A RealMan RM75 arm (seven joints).
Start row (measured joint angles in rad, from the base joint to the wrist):
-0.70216 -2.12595 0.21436 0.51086 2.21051 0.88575 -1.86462
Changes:
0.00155 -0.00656 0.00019 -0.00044 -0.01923 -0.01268 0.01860
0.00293 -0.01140 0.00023 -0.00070 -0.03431 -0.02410 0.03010
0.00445 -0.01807 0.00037 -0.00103 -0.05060 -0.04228 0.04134
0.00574 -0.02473 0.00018 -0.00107 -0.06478 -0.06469 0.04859
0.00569 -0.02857 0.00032 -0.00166 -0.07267 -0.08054 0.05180
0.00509 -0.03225 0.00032 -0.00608 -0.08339 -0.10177 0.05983
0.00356 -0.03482 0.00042 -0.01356 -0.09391 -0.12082 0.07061
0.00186 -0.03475 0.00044 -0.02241 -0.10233 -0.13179 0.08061
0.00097 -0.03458 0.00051 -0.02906 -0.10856 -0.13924 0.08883
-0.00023 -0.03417 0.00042 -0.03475 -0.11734 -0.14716 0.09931
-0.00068 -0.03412 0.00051 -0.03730 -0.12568 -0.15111 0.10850
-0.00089 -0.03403 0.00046 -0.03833 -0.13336 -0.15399 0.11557
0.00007 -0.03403 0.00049 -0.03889 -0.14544 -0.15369 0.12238
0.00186 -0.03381 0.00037 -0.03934 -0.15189 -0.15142 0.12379
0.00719 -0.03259 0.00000 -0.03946 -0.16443 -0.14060 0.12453
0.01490 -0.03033 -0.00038 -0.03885 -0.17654 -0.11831 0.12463
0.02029 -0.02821 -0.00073 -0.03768 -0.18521 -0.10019 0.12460
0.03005 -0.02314 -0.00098 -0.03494 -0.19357 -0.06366 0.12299
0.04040 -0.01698 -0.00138 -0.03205 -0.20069 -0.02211 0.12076
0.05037 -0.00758 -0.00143 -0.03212 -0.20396 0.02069 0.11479
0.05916 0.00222 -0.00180 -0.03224 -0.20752 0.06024 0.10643
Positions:
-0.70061 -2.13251 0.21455 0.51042 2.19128 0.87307 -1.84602
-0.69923 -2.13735 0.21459 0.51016 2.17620 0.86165 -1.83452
-0.69771 -2.14402 0.21473 0.50983 2.15991 0.84347 -1.82328
-0.69642 -2.15068 0.21454 0.50979 2.14573 0.82106 -1.81603
-0.69647 -2.15452 0.21468 0.50920 2.13784 0.80521 -1.81282
-0.69707 -2.15820 0.21468 0.50478 2.12712 0.78398 -1.80479
-0.69860 -2.16077 0.21478 0.49730 2.11660 0.76493 -1.79401
-0.70030 -2.16070 0.21480 0.48845 2.10818 0.75396 -1.78401
-0.70119 -2.16053 0.21487 0.48180 2.10195 0.74651 -1.77579
-0.70239 -2.16012 0.21478 0.47611 2.09317 0.73859 -1.76531
-0.70284 -2.16007 0.21487 0.47356 2.08483 0.73464 -1.75612
-0.70305 -2.15998 0.21482 0.47253 2.07715 0.73176 -1.74905
-0.70209 -2.15998 0.21485 0.47197 2.06507 0.73206 -1.74224
-0.70030 -2.15976 0.21473 0.47152 2.05862 0.73433 -1.74083
-0.69497 -2.15854 0.21436 0.47140 2.04608 0.74515 -1.74009
-0.68726 -2.15628 0.21398 0.47201 2.03397 0.76744 -1.73999
-0.68187 -2.15416 0.21363 0.47318 2.02530 0.78556 -1.74002
-0.67211 -2.14909 0.21338 0.47592 2.01694 0.82209 -1.74163
-0.66176 -2.14293 0.21298 0.47881 2.00982 0.86364 -1.74386
-0.65179 -2.13353 0.21293 0.47874 2.00655 0.90644 -1.74983
-0.64300 -2.12373 0.21256 0.47862 2.00299 0.94599 -1.75819

